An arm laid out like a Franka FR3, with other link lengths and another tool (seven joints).
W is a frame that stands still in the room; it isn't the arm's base.
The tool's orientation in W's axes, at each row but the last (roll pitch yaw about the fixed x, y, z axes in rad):
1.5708, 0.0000, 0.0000
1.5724, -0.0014, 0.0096
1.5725, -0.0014, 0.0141
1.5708, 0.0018, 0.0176
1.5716, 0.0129, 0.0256
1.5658, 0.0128, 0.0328
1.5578, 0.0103, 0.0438
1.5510, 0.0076, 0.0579
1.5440, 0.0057, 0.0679
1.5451, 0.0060, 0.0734
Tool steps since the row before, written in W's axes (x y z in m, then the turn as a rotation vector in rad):
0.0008, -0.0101, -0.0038, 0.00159, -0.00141, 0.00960
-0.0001, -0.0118, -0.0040, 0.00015, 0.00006, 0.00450
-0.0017, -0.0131, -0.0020, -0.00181, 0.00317, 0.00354
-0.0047, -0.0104, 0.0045, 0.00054, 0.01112, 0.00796
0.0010, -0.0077, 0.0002, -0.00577, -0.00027, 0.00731
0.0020, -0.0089, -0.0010, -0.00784, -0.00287, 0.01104
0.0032, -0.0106, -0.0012, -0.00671, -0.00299, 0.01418
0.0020, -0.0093, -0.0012, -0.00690, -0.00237, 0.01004
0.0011, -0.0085, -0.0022, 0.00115, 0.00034, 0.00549
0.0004, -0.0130, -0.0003, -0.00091, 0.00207, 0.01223
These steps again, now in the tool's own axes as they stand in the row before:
0.0008, -0.0038, 0.0101, 0.00159, 0.00960, 0.00141
-0.0002, -0.0040, 0.0118, 0.00016, 0.00450, -0.00007
-0.0019, -0.0020, 0.0131, -0.00176, 0.00354, -0.00320
-0.0049, 0.0045, 0.0103, 0.00072, 0.00796, -0.01111
0.0008, 0.0002, 0.0077, -0.00587, 0.00723, 0.00012
0.0017, -0.0010, 0.0090, -0.00807, 0.01092, 0.00267
0.0027, -0.0013, 0.0107, -0.00698, 0.01407, 0.00288
0.0015, -0.0014, 0.0094, -0.00710, 0.00995, 0.00216
0.0005, -0.0024, 0.0085, 0.00114, 0.00550, -0.00011
-0.0006, -0.0006, 0.0130, -0.00083, 0.01228, -0.00182

